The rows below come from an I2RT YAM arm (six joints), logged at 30 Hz.
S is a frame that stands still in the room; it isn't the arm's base.
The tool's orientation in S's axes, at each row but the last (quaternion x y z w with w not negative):
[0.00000, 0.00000, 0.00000, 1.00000]
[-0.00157, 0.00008, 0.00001, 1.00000]
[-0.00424, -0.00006, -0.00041, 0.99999]
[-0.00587, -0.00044, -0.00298, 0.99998]
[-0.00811, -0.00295, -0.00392, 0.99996]
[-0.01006, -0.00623, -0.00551, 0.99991]
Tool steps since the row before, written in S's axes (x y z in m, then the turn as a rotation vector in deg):
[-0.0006, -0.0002, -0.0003, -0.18, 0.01, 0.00]
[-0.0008, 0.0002, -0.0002, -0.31, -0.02, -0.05]
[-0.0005, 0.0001, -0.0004, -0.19, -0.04, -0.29]
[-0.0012, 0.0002, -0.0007, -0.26, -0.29, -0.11]
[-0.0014, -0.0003, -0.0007, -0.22, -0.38, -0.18]
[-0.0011, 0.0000, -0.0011, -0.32, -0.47, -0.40]
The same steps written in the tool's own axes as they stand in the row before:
[-0.0006, -0.0002, -0.0003, -0.18, 0.01, 0.00]
[-0.0008, 0.0002, -0.0002, -0.31, -0.02, -0.05]
[-0.0005, 0.0001, -0.0004, -0.19, -0.04, -0.29]
[-0.0012, 0.0002, -0.0007, -0.26, -0.29, -0.11]
[-0.0014, -0.0003, -0.0007, -0.22, -0.38, -0.18]
[-0.0011, 0.0000, -0.0011, -0.32, -0.47, -0.41]

